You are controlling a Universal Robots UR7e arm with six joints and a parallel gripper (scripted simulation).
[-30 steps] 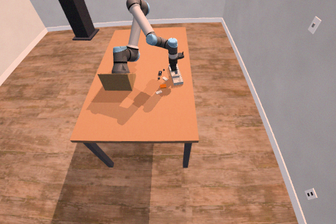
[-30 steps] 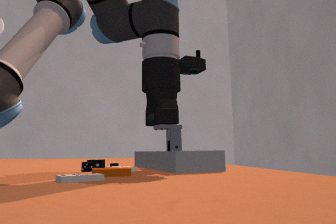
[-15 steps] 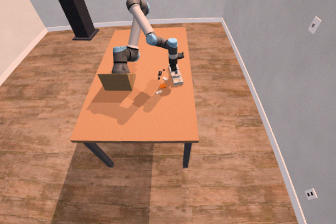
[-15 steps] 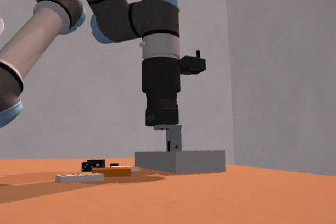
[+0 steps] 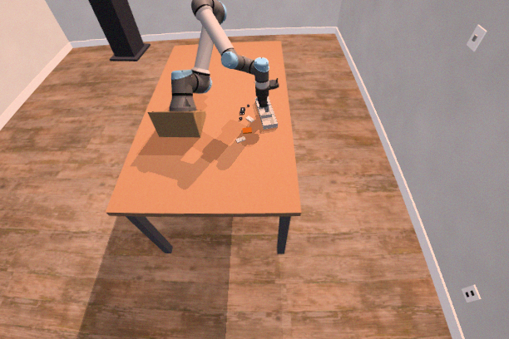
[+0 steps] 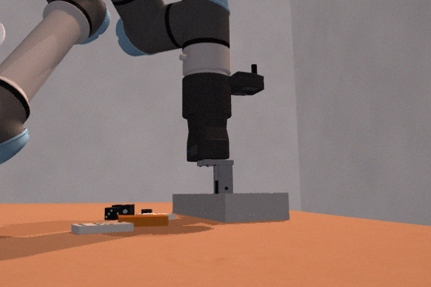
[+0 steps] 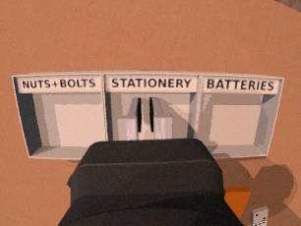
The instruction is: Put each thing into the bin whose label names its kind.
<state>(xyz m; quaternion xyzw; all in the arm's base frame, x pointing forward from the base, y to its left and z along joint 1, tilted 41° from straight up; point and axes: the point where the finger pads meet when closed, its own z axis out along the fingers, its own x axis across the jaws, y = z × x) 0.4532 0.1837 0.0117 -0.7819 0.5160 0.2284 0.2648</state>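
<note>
The grey bin tray is 20 mm below my hand and 10 mm to the right of it. Also, from my hand: small black piece (120 mm behind, 50 mm to the left, 30 mm below); black die (150 mm behind, 70 mm to the right, 30 mm below); black 9V battery (150 mm behind, 30 mm below, 20 mm to the right).
</note>
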